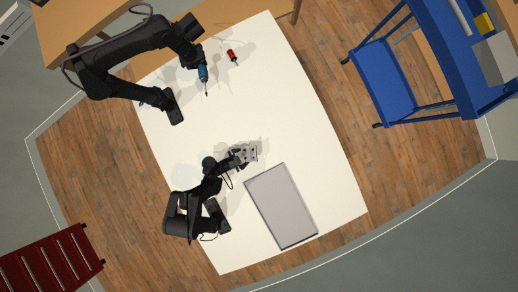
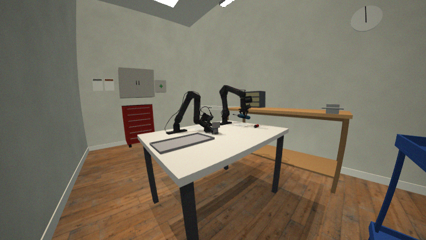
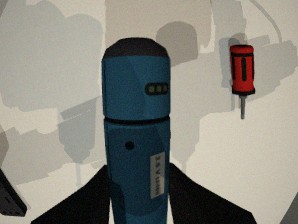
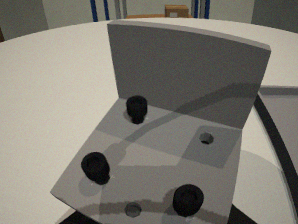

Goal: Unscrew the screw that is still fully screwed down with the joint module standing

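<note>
Right now my right hand is 50 mm below the grey bracket. Also, from my right hand: flat grey tray 320 mm to the right, 40 mm ahead, 20 mm below; then red-handled screwdriver 470 mm to the left, 110 mm ahead, 10 mm below.
</note>
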